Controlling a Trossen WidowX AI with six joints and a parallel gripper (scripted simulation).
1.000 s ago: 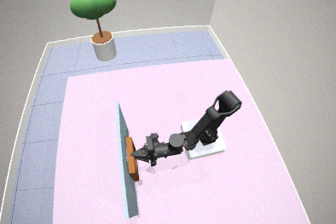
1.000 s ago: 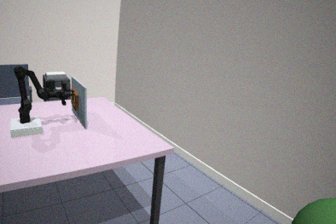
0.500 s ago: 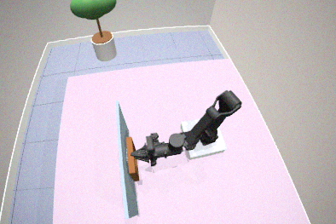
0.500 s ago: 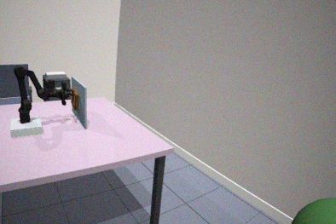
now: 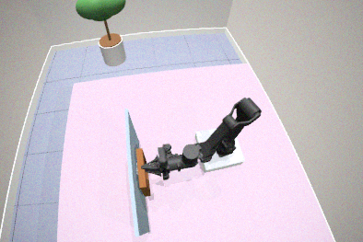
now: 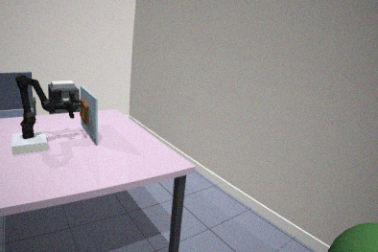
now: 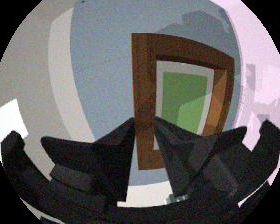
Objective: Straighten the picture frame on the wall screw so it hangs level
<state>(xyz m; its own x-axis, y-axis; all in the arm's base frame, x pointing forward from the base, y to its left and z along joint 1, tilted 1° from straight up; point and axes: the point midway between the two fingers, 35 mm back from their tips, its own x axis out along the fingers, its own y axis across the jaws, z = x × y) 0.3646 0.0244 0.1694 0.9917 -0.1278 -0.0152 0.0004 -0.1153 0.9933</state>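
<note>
Right now the brown wooden picture frame is 10 mm ahead of my gripper tip and 50 mm below it. Round my gripper tip: wall panel: 20 mm ahead, 70 mm below.
</note>
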